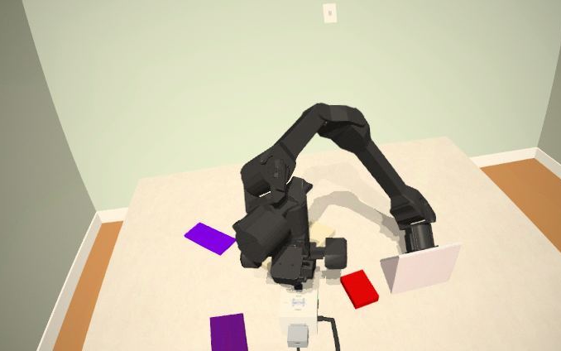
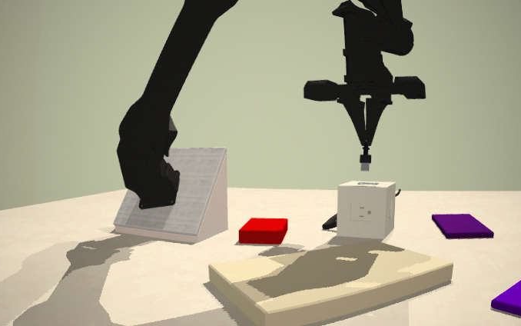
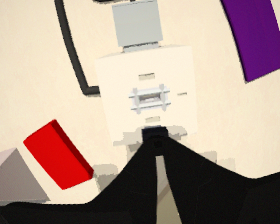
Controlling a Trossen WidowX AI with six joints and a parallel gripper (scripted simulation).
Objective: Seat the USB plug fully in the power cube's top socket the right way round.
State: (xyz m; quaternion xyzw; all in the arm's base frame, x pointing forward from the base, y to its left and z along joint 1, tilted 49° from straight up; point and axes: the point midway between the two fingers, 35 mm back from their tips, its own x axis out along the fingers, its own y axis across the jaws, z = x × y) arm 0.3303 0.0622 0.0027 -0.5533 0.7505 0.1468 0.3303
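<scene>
The USB plug is 10 mm below my gripper tip. Also, from my gripper tip: socket 10 mm to the left, 60 mm below; then cream board 40 mm behind, 240 mm to the right, 120 mm below; then red block 150 mm behind, 30 mm to the right, 120 mm below.
</scene>
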